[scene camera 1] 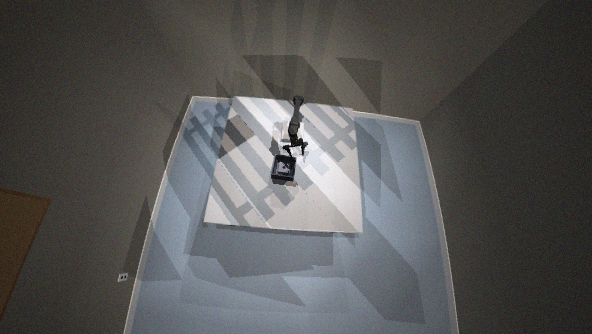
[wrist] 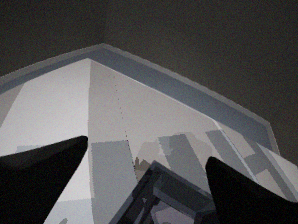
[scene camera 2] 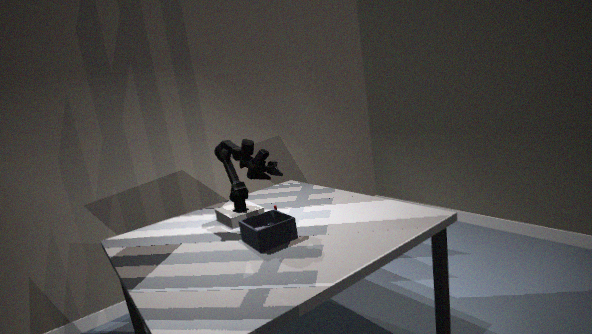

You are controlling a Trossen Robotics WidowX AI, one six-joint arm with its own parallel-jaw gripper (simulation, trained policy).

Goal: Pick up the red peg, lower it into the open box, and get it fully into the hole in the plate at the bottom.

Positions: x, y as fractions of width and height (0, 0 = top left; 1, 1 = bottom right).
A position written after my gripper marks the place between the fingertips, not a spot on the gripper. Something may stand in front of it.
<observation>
I see my gripper (wrist: 0.50, 0.69) and a dark box (scene camera 2: 0.48, 0.69).
</observation>
